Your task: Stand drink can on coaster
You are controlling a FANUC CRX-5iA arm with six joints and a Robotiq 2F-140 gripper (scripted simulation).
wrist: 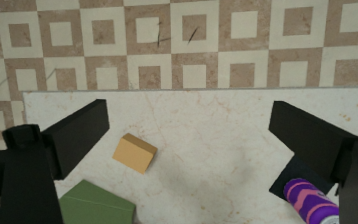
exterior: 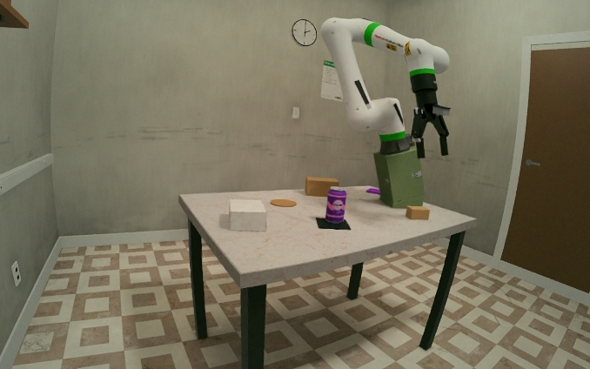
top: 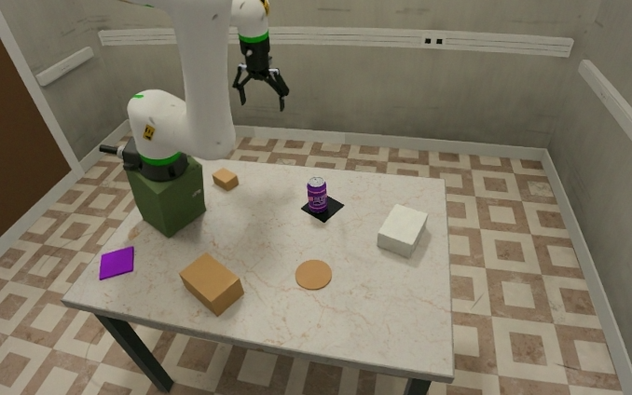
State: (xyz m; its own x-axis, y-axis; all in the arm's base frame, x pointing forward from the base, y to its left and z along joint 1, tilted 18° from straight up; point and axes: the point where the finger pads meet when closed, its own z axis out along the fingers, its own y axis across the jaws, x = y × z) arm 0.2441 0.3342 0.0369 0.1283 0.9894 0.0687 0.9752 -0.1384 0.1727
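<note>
Now: the drink can 20 cm ahead of my hand, 25 cm to the right of it and 21 cm below it. The rest, counted from my hand: round cork coaster: 21 cm ahead, 53 cm to the right, 28 cm below; then black square coaster: 22 cm ahead, 24 cm to the right, 28 cm below; then small tan block: 16 cm behind, 11 cm to the right, 26 cm below.
</note>
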